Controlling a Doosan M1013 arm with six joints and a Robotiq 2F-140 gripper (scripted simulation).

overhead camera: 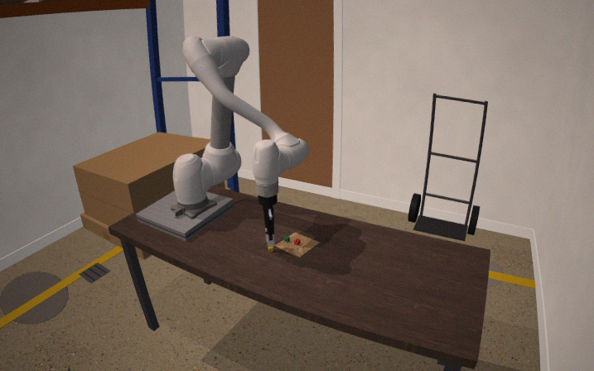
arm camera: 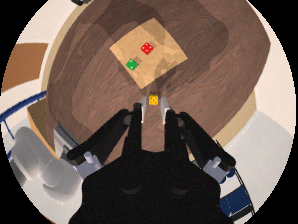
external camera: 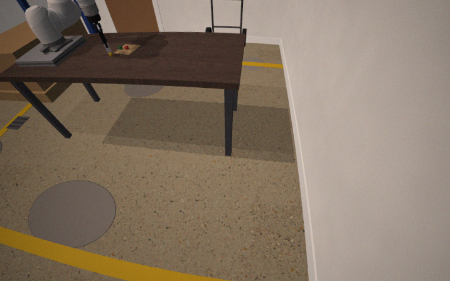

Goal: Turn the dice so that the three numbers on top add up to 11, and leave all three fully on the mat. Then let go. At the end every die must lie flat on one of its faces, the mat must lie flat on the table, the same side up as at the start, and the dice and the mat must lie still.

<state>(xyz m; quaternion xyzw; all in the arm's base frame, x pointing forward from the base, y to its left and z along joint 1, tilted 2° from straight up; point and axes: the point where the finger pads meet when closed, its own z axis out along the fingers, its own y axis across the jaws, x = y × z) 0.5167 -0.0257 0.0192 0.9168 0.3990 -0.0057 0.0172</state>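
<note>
Now: hand 60 mm above the yellow die. From my hand the other things lie so: green die: 20 mm ahead, 100 mm to the left, 50 mm below; red die: 70 mm ahead, 100 mm to the left, 50 mm below; tan mat: 70 mm ahead, 100 mm to the left, 70 mm below.
</note>
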